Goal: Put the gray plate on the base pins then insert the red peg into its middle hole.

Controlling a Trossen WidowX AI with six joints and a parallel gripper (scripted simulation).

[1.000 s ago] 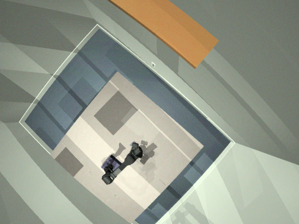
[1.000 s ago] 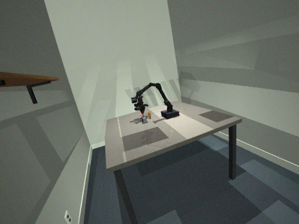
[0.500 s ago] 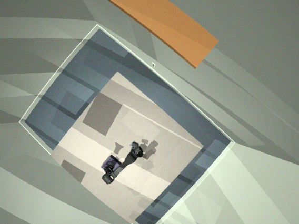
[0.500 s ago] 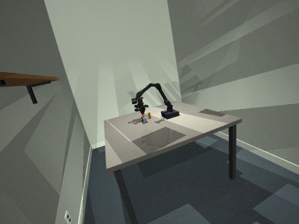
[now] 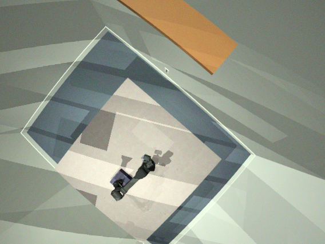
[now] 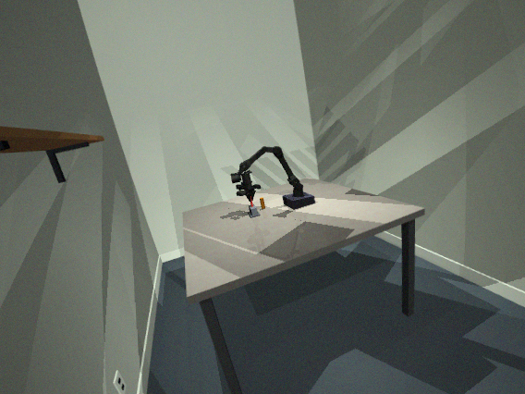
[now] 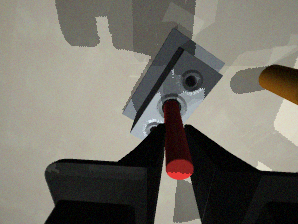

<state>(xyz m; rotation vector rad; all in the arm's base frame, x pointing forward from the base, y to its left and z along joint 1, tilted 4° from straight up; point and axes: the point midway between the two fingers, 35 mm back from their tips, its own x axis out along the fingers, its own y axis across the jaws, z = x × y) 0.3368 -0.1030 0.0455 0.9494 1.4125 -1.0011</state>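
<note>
Now: gripper tip right at the red peg. Also, from my gripper tip: gray plate 5 cm below; then orange object 11 cm behind, 6 cm to the right, 6 cm below.
</note>
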